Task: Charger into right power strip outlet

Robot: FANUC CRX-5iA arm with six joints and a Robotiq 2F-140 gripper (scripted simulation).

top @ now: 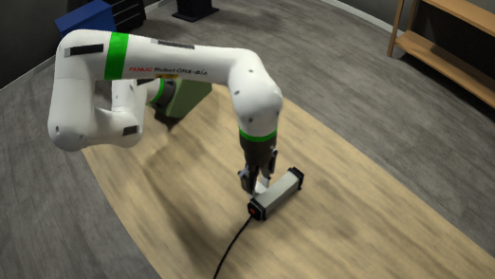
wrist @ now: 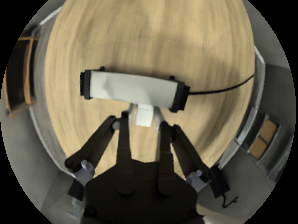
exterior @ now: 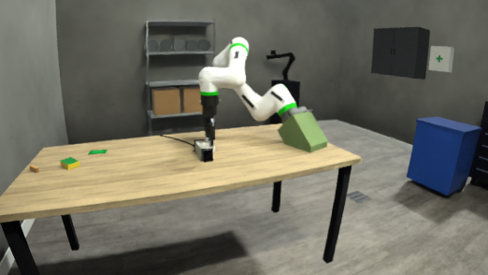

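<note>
Now: the white charger 10 mm below my hand and 10 mm ahead of it. Also, from my hand: power strip 70 mm ahead, 20 mm to the left, 10 mm below; yellow-green sponge 740 mm ahead, 120 mm to the right, 30 mm below; flat green piece 590 mm ahead, 280 mm to the right, 40 mm below.
</note>
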